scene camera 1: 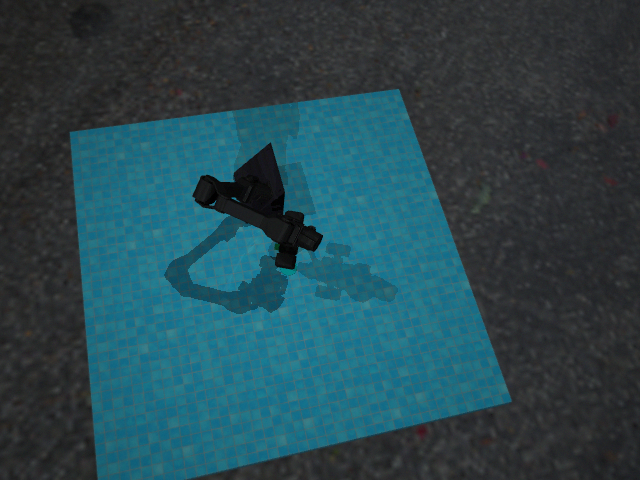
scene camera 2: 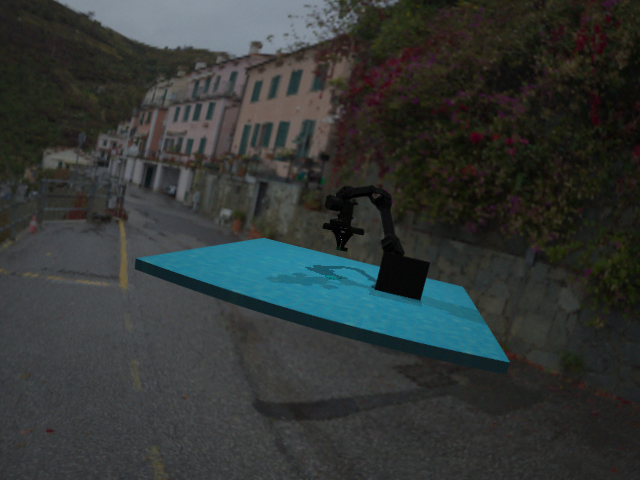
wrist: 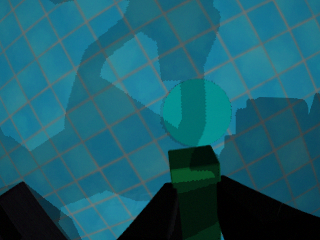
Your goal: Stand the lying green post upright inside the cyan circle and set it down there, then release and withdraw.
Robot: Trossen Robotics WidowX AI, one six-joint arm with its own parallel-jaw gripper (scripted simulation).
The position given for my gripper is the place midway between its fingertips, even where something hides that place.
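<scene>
What my gripper [wrist: 195, 190] carries is a green post. A cyan circle [wrist: 197, 112] is here as well.
</scene>
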